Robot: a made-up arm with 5 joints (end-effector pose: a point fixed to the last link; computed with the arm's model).
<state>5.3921 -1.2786 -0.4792 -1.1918 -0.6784</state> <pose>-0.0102 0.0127 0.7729 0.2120 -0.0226 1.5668</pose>
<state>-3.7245 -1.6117 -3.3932 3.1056 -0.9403</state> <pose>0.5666 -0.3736 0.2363 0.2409 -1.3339 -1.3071</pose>
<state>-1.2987 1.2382 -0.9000 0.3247 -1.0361</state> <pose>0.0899 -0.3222 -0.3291 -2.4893 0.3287 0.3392</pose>
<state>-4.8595 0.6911 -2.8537 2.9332 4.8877</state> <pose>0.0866 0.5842 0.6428 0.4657 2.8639 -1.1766</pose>
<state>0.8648 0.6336 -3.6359 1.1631 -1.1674</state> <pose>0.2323 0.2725 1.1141 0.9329 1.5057 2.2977</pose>
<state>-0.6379 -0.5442 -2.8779 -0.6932 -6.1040</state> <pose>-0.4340 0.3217 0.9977 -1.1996 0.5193 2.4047</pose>
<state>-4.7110 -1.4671 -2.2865 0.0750 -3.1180</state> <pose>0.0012 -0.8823 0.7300 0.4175 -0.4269 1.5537</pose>
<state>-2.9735 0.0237 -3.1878 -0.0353 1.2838</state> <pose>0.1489 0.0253 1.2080 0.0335 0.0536 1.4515</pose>
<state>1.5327 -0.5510 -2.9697 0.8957 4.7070</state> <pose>-0.0161 -0.4225 1.1688 0.0129 0.7918 2.9967</pose>
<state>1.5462 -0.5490 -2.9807 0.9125 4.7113</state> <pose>-0.0104 -0.4239 1.1670 0.0095 0.8079 3.0102</pose>
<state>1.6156 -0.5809 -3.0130 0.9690 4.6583</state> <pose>0.0206 -0.4598 1.1447 -0.0396 0.7994 3.0287</pose>
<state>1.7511 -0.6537 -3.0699 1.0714 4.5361</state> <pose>0.0958 -0.5256 1.0925 0.1348 -0.7481 -3.0442</pose>
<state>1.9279 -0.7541 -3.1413 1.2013 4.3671</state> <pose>0.2184 -0.5853 1.0112 0.2389 -0.6521 -3.0520</pose>
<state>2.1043 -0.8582 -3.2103 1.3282 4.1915</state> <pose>0.3581 -0.6063 0.9172 0.3138 -0.5390 -3.0665</pose>
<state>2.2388 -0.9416 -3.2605 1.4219 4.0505</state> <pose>0.4688 -0.5941 0.8372 0.3477 -0.4435 -3.0845</pose>
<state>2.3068 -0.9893 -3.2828 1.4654 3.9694</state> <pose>0.5254 -0.5800 0.7919 -0.3521 0.3860 3.0909</pose>
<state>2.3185 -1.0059 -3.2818 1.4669 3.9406</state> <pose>0.5378 -0.5800 0.7795 -0.3430 0.3610 3.0778</pose>
